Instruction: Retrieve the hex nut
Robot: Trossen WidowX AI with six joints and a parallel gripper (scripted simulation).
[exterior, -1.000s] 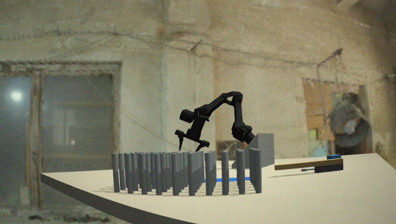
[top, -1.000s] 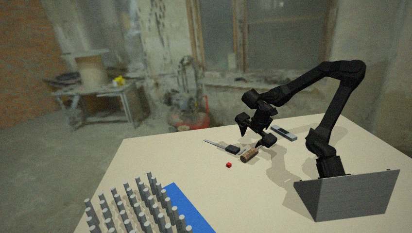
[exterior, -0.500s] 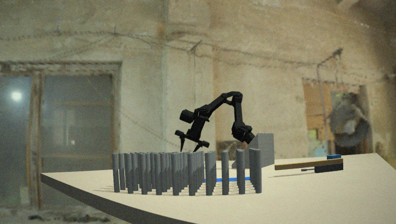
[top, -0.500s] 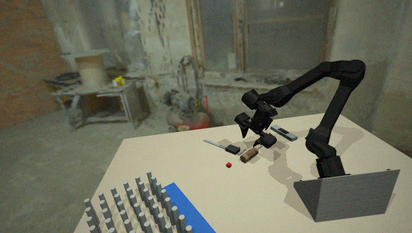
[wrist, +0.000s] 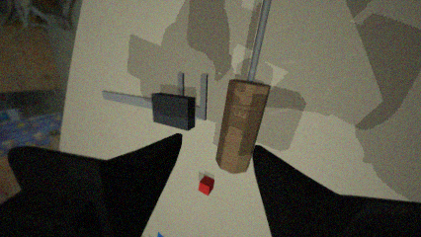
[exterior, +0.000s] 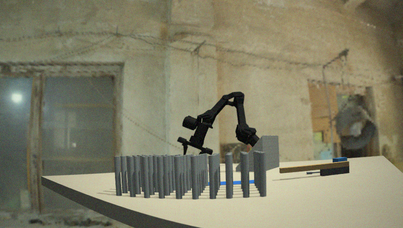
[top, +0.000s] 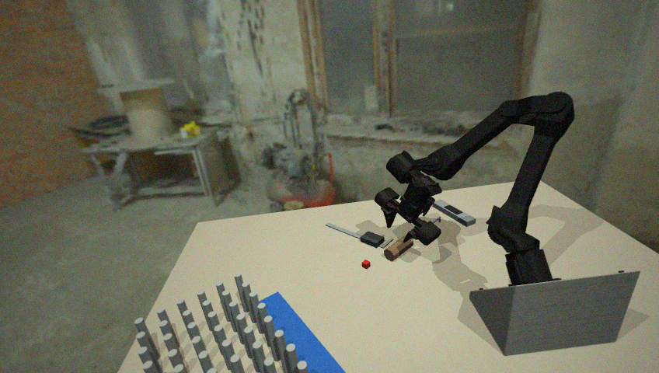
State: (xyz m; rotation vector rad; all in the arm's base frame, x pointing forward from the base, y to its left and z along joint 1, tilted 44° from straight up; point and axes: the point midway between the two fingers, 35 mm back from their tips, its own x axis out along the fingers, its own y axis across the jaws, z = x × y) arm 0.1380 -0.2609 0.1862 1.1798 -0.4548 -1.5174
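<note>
Now: the small red cube 100 mm ahead of my gripper tip, 50 mm below it and 30 mm to the left of it. Also, from my gripper tip: grey flat block (250 mm behind, 140 mm to the right, 50 mm below); then blue taped strip (300 mm ahead, 260 mm to the left, 60 mm below).
</note>
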